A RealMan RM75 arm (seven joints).
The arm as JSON. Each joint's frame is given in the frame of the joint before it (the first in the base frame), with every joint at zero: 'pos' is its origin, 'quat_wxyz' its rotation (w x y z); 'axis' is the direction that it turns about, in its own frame. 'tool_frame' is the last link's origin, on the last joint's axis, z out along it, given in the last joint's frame.
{
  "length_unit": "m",
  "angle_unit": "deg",
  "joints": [
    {
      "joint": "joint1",
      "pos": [
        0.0,
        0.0,
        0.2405
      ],
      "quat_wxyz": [
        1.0,
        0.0,
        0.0,
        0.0
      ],
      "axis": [
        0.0,
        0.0,
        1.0
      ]
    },
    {
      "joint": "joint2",
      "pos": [
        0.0,
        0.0,
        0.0
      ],
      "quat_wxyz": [
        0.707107,
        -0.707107,
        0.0,
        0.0
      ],
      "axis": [
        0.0,
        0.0,
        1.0
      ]
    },
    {
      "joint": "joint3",
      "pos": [
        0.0,
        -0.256,
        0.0
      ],
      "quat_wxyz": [
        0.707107,
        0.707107,
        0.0,
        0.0
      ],
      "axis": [
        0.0,
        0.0,
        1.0
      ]
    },
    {
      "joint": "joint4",
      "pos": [
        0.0,
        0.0,
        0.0
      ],
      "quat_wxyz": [
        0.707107,
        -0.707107,
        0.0,
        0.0
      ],
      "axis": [
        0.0,
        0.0,
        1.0
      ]
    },
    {
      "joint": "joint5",
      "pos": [
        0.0,
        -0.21,
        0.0
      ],
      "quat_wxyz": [
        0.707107,
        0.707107,
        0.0,
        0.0
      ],
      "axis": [
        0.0,
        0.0,
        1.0
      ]
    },
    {
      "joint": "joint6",
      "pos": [
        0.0,
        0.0,
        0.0
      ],
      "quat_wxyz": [
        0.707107,
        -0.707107,
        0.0,
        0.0
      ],
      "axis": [
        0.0,
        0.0,
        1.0
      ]
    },
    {
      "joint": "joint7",
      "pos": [
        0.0,
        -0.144,
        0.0
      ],
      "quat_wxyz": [
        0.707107,
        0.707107,
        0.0,
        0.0
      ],
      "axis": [
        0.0,
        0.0,
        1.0
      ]
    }
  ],
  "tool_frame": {
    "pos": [
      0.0,
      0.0,
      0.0
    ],
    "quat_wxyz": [
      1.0,
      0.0,
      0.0,
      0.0
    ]
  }
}
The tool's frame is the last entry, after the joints.
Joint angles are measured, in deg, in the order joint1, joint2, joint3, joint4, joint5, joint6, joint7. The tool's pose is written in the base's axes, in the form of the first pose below.
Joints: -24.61 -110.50 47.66 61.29 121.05 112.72 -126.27
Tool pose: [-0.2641 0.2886 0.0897], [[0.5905 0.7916 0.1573], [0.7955 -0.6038 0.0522], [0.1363 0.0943 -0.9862]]
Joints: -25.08 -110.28 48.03 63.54 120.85 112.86 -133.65
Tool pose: [-0.2574 0.2929 0.0949], [[0.5205 0.8427 0.1378], [0.8447 -0.5317 0.0613], [0.1249 0.0845 -0.9886]]
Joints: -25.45 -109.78 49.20 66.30 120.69 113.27 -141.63
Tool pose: [-0.2499 0.2960 0.1006], [[0.4468 0.8884 0.1056], [0.8889 -0.4542 0.0602], [0.1014 0.0670 -0.9926]]
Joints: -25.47 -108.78 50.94 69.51 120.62 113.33 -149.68
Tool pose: [-0.2439 0.2986 0.1083], [[0.3708 0.9270 0.0559], [0.9252 -0.3739 0.0651], [0.0812 0.0276 -0.9963]]
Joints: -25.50 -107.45 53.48 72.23 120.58 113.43 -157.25
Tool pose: [-0.2387 0.3001 0.1143], [[0.2977 0.9547 -0.0004], [0.9531 -0.2972 0.0570], [0.0543 -0.0174 -0.9984]]
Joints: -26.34 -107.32 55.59 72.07 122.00 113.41 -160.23
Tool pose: [-0.2368 0.3019 0.1090], [[0.2612 0.9645 -0.0384], [0.9652 -0.2605 0.0239], [0.0131 -0.0433 -0.9990]]
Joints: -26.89 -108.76 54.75 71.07 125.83 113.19 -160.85
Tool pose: [-0.2425 0.3022 0.1011], [[0.2157 0.9743 -0.0643], [0.9765 -0.2152 0.0140], [-0.0002 -0.0658 -0.9978]]
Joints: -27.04 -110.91 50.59 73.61 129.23 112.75 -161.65
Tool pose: [-0.2427 0.3051 0.1043], [[0.1881 0.9794 -0.0732], [0.9799 -0.1821 0.0819], [0.0669 -0.0871 -0.9939]]
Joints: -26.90 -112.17 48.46 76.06 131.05 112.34 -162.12
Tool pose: [-0.2420 0.3063 0.1077], [[0.1804 0.9799 -0.0858], [0.9771 -0.1685 0.1298], [0.1127 -0.1072 -0.9878]]
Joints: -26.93 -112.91 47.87 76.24 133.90 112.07 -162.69
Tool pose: [-0.2472 0.3056 0.1057], [[0.1484 0.9819 -0.1178], [0.9824 -0.1327 0.1315], [0.1135 -0.1352 -0.9843]]
